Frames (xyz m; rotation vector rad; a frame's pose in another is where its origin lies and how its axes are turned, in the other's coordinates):
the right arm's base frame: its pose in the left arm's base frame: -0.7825 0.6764 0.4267 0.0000 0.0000 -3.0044
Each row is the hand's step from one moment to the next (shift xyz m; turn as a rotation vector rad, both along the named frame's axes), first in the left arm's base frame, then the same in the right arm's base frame.
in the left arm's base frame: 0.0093 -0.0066 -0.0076 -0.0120 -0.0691 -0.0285
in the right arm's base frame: -0.0083 0.0078 -0.0076 0.0213 0.0668 -0.0285
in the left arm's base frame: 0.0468 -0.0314 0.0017 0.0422 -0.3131 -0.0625
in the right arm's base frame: -0.0421 0.0375 0.0017 0.0010 0.3159 -0.0625
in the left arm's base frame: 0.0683 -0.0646 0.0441 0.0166 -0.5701 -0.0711
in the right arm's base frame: -0.0588 0.0733 0.0441 0.0615 0.5670 -0.0711
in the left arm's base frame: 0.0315 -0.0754 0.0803 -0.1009 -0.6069 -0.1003
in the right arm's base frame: -0.0209 0.0790 0.0803 0.1830 0.5874 -0.1003
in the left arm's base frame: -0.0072 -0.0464 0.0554 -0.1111 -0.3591 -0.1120
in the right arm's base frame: 0.0135 0.0450 0.0554 0.1592 0.3405 -0.1120
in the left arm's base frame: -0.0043 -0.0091 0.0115 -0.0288 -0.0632 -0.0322
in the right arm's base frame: 0.0055 0.0084 0.0115 0.0372 0.0587 -0.0322
